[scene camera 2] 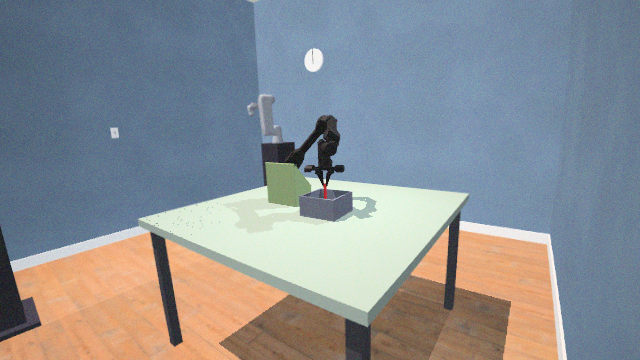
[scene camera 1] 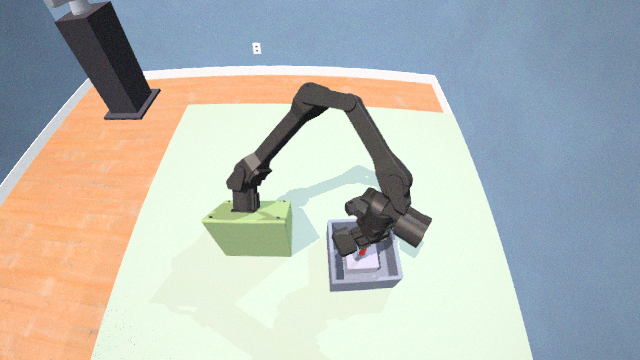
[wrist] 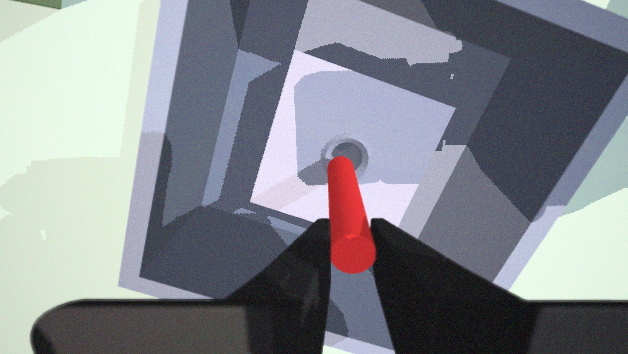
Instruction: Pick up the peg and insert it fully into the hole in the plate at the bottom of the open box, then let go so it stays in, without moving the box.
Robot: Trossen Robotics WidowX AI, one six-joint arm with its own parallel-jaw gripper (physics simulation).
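Places are measured from the arm's base along level axes (x left, y ahead, z down), in centimetres.
Where they show: gripper, between the fingertips: (scene camera 2: 325, 186) (scene camera 1: 365, 244) (wrist: 349, 230); arm's base, origin of its link: (scene camera 2: 286, 173) (scene camera 1: 245, 209).
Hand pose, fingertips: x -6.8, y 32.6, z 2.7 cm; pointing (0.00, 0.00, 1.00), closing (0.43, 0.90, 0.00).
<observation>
Each offset is from my fingertips to the top centre of the thing. Level surfaces: height alone.
My gripper (scene camera 2: 325, 184) (wrist: 349, 230) is shut on the red peg {dx +0.0, dy +0.0, dz -1.3 cm} (scene camera 1: 363, 252) (scene camera 2: 325, 192) (wrist: 347, 205), gripping its upper part. The peg points down into the open grey-blue box {dx +0.4, dy +0.2, dz +3.8 cm} (scene camera 1: 365, 286) (scene camera 2: 318, 207) (wrist: 158, 100). The pale square plate {dx +0.4, dy +0.2, dz +7.5 cm} (scene camera 1: 370, 263) (wrist: 280, 150) lies at the bottom of the box. In the wrist view, the peg's lower end overlaps the near, slightly left edge of the round hole (wrist: 354, 153), and the hole's far part shows beyond it. Whether the peg touches the plate or its hole edge cannot be told. In scene camera 1, the arm hides the fingertips.
The arm stands on a green block (scene camera 1: 255, 239) (scene camera 2: 281, 185) to the left of the box in scene camera 1. The box walls surround the plate and the peg's lower part. All stand on a pale green table {dz +13.6 cm} (scene camera 1: 200, 320) (scene camera 2: 350, 265). A dark pedestal (scene camera 1: 102, 60) stands beyond the table.
</observation>
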